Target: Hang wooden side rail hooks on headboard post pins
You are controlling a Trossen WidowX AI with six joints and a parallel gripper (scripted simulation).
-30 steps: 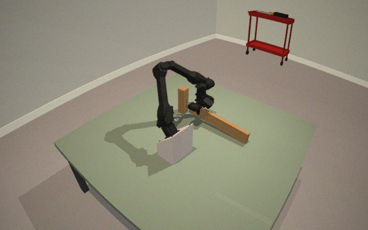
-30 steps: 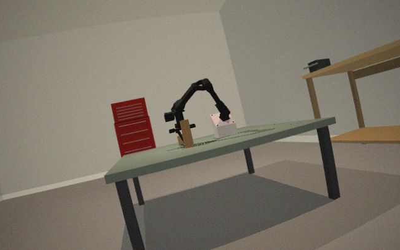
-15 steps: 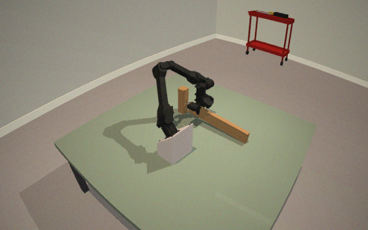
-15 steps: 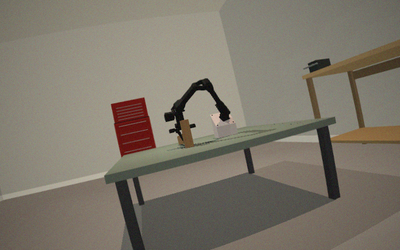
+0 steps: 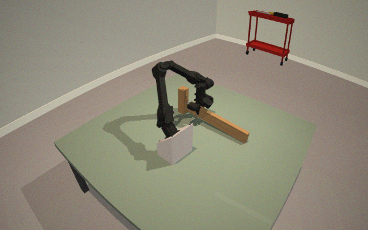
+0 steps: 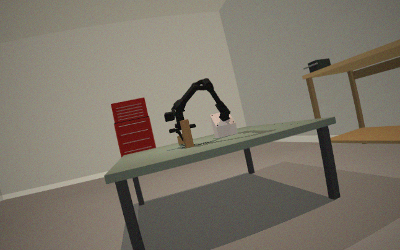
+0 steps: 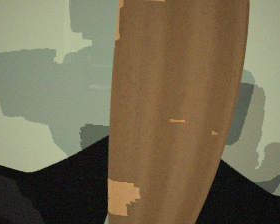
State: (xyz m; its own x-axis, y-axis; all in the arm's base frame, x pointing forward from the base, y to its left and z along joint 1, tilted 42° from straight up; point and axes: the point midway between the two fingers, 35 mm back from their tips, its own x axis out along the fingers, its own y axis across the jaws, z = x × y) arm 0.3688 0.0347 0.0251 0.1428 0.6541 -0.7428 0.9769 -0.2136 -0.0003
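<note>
Right now my gripper tip is 2 cm short of the wooden headboard post, 13 cm to the right of it and 4 cm below it.
</note>
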